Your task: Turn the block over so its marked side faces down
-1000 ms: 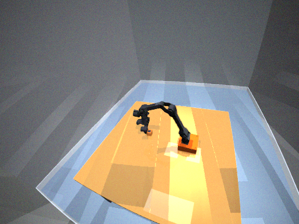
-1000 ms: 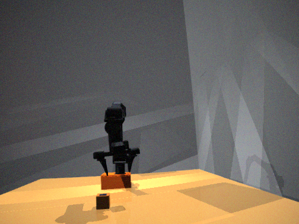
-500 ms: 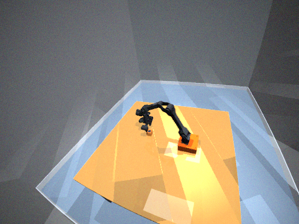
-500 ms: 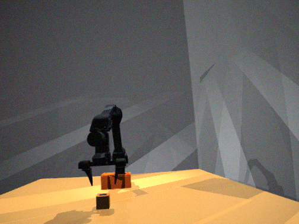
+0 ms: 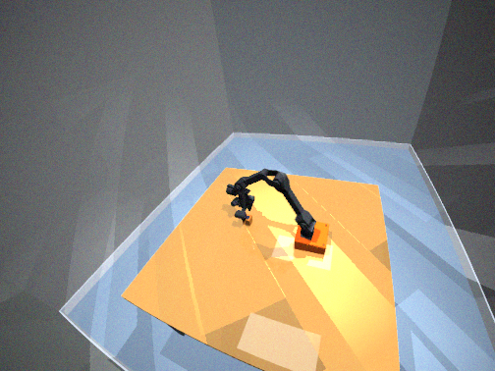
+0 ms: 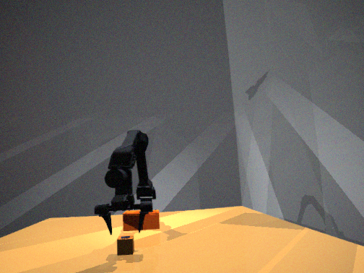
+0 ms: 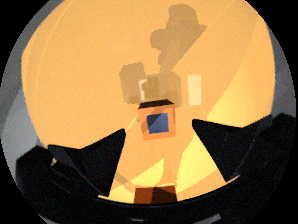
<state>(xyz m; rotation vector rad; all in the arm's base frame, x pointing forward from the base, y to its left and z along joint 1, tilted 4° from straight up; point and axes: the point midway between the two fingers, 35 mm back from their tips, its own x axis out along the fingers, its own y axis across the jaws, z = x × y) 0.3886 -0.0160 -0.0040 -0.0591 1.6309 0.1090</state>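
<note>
Right now the orange-brown block is 20 mm below my gripper tip.
</note>
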